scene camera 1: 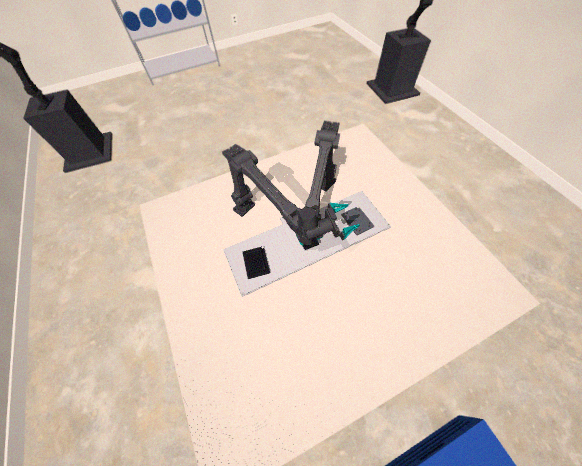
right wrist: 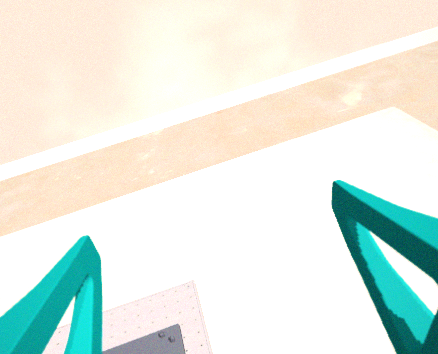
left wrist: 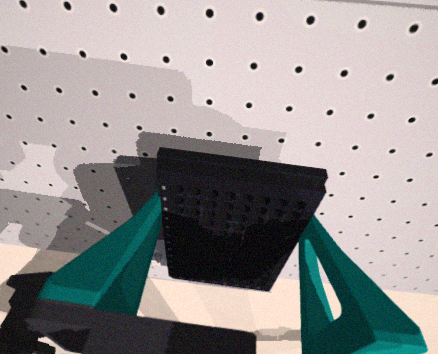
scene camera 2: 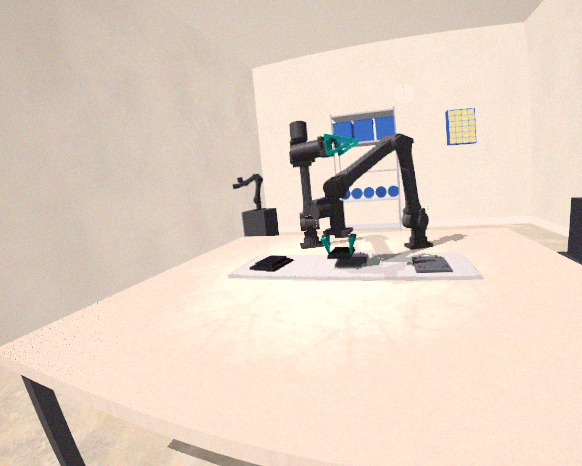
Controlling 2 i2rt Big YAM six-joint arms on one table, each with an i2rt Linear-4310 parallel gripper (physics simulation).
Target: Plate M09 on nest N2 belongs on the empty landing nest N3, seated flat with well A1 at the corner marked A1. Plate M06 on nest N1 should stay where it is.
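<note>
My left gripper (scene camera 1: 310,241) (scene camera 2: 339,250) (left wrist: 234,206) is shut on plate M09 (scene camera 2: 340,252) (left wrist: 239,242), a black well plate held by its two sides. It hangs just above the middle dark grey nest (scene camera 2: 356,262) (left wrist: 131,179) of the grey pegboard (scene camera 1: 280,250) (scene camera 2: 308,269) (left wrist: 288,53) (right wrist: 158,309). The arms hide that nest in scene camera 1. Plate M06 (scene camera 1: 256,262) (scene camera 2: 272,263) lies flat at the pegboard's left end. The nest (scene camera 1: 360,221) (scene camera 2: 432,264) (right wrist: 147,342) at the right end is bare. My right gripper (scene camera 1: 344,218) (scene camera 2: 349,143) (right wrist: 214,219) is open and empty, high above that end.
The pegboard lies on a wide beige table (scene camera 1: 335,347) (scene camera 2: 289,351). On the floor around it stand black pedestals (scene camera 1: 400,65) (scene camera 1: 78,134), a shelf rack (scene camera 1: 211,39) and a blue box (scene camera 1: 460,444), all well away from the arms.
</note>
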